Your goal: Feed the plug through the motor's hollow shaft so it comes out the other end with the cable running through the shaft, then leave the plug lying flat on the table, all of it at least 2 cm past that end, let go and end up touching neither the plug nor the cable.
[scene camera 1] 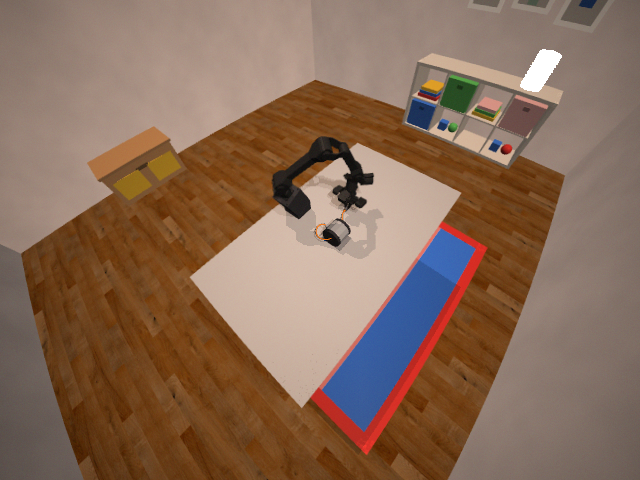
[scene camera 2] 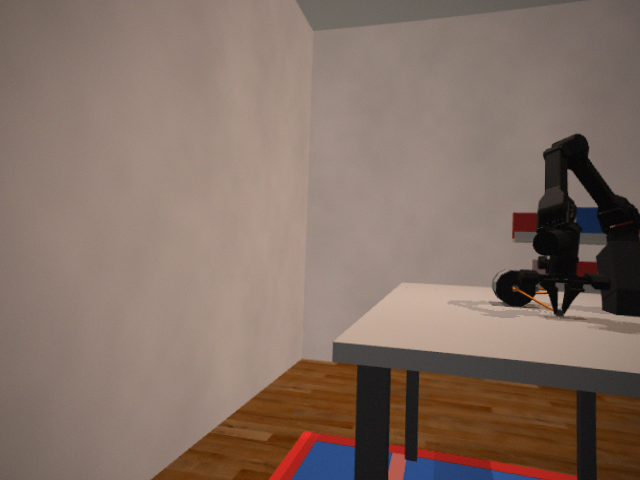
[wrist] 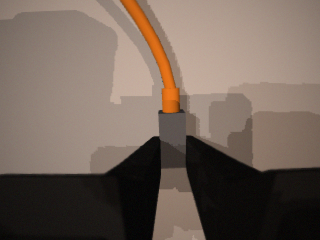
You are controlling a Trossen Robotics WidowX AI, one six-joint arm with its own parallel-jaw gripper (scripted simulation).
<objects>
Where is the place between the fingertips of the gripper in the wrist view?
At 172, 143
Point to a grey plug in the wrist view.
At 172, 126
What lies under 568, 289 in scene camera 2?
The gripper.
</objects>
